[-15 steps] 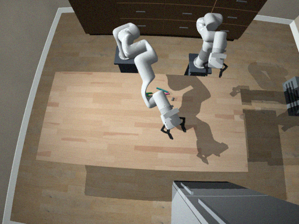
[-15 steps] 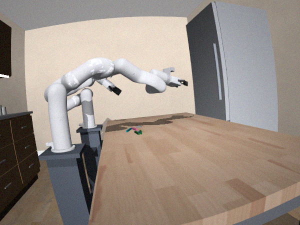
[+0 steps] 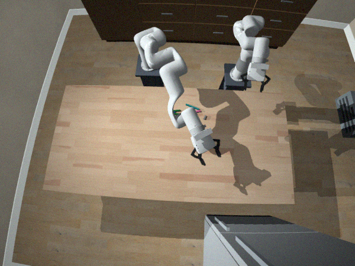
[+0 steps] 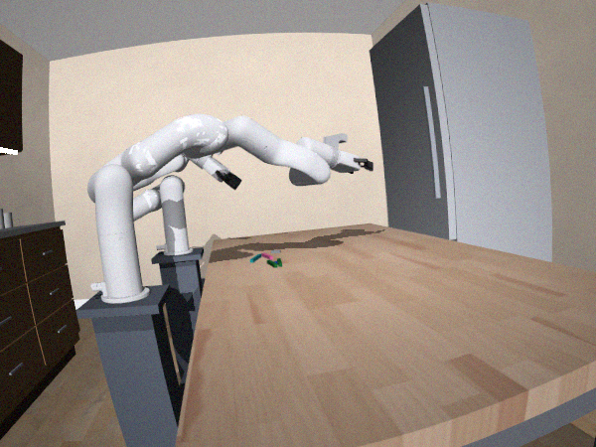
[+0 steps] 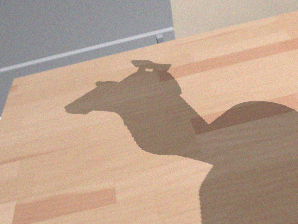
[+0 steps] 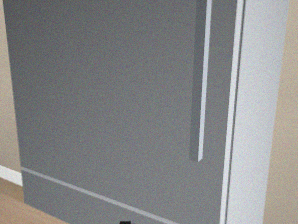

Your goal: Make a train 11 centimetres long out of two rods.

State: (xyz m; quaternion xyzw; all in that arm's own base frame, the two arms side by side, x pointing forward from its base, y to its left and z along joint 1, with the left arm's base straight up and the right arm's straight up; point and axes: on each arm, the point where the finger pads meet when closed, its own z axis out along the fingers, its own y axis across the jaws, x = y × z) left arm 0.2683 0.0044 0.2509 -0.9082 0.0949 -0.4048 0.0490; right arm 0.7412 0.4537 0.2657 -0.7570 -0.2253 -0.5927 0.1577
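The small blue rod is 11 cm ahead of my left hand, 46 cm to the right of it and 25 cm below it. Also, from my left hand: short grey rod 12 cm ahead, 25 cm to the right, 25 cm below; then pink rod 9 cm ahead, 33 cm to the right, 25 cm below; then turquoise rod 5 cm ahead, 34 cm to the right, 25 cm below.
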